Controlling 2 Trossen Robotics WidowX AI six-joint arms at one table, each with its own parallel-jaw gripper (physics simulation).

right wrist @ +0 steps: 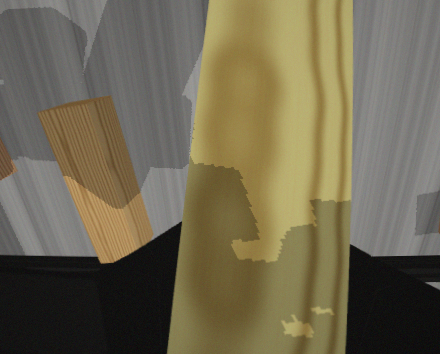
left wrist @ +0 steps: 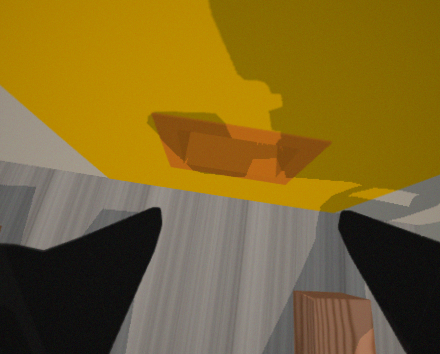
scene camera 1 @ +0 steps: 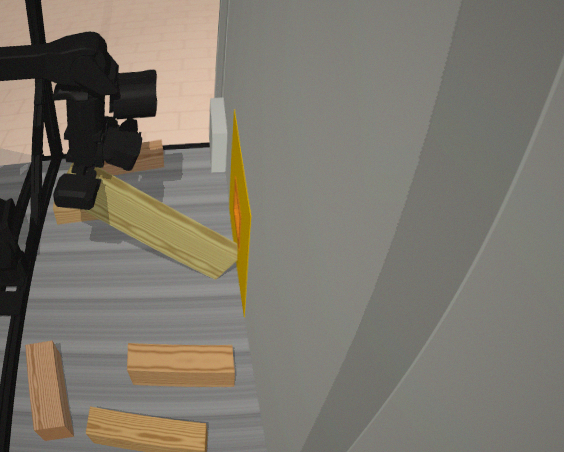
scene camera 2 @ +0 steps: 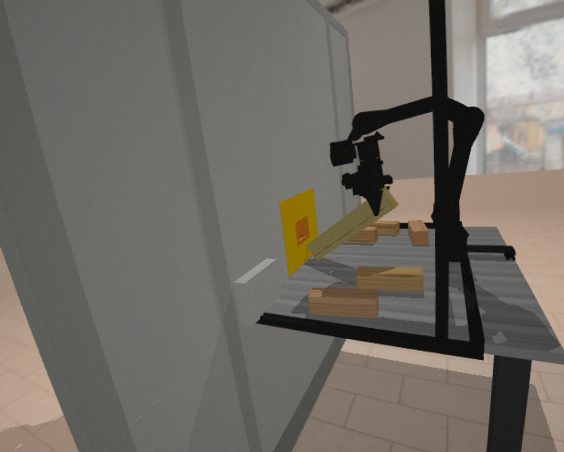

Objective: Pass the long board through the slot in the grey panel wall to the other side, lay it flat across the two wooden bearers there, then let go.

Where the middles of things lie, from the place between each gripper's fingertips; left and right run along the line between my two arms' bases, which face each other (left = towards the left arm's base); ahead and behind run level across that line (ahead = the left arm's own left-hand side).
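Orange slot (left wrist: pixel 192 144): 270 mm left of my right hand, 50 mm below it.
My left hand: 7 cm left of the orange slot, 1 cm short of it, 3 cm above it.
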